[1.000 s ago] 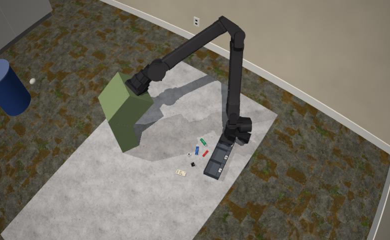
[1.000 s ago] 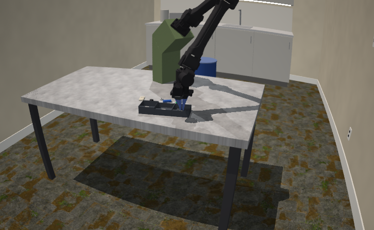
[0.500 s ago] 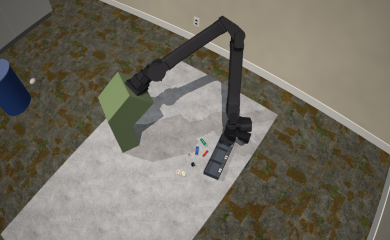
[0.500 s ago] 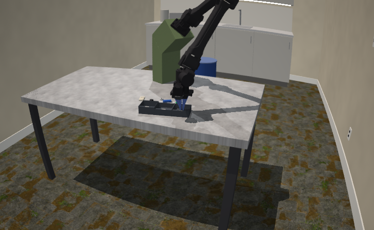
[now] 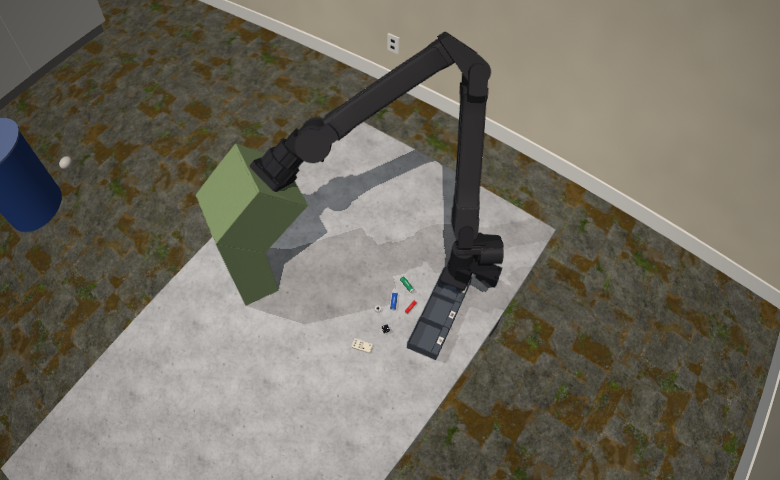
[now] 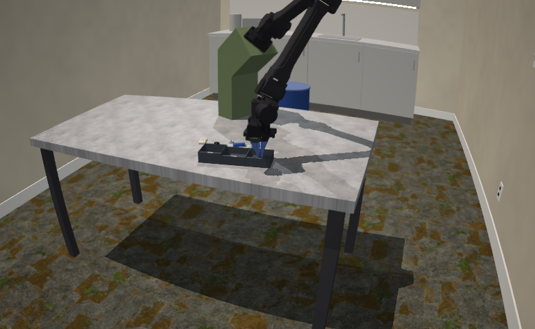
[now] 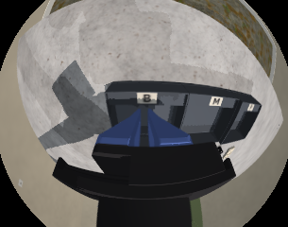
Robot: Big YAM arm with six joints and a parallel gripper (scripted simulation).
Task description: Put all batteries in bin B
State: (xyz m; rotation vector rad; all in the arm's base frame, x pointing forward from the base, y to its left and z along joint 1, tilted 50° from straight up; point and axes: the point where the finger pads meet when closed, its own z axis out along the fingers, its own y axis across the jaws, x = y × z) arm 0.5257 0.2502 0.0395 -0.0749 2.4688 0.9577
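My gripper is now 12 cm to the left of the red battery, 6 cm past it and 2 cm above it. Round my hand: green battery 11 cm behind, 7 cm to the right, 2 cm below; blue battery 13 cm to the right, 11 cm behind, 2 cm below; dark three-compartment bin 9 cm to the right, 1 cm below, 1 cm ahead.
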